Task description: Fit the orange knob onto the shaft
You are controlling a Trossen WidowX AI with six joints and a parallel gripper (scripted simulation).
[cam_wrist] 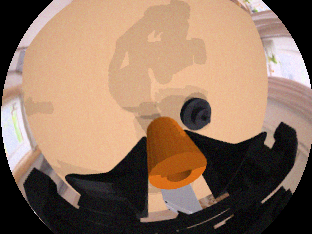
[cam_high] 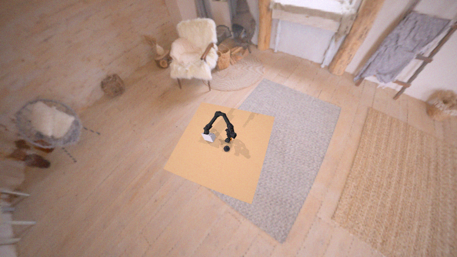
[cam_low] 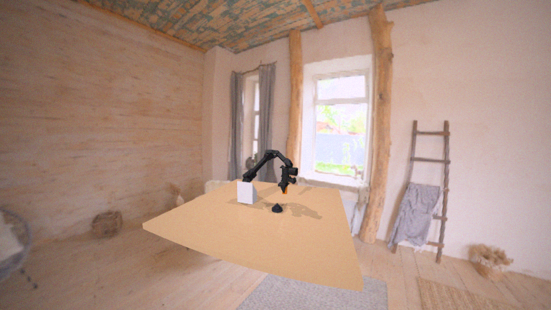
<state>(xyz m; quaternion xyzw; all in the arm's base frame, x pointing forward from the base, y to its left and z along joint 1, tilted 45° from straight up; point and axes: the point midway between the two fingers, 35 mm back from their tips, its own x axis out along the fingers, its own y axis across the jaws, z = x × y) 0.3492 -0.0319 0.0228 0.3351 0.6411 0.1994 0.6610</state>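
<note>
Right now my gripper tip is 40 mm past the dark round pedestal, 100 mm to the left of it and 90 mm above it. The rest, counted from my gripper tip: orange knob (20 mm above).
</note>
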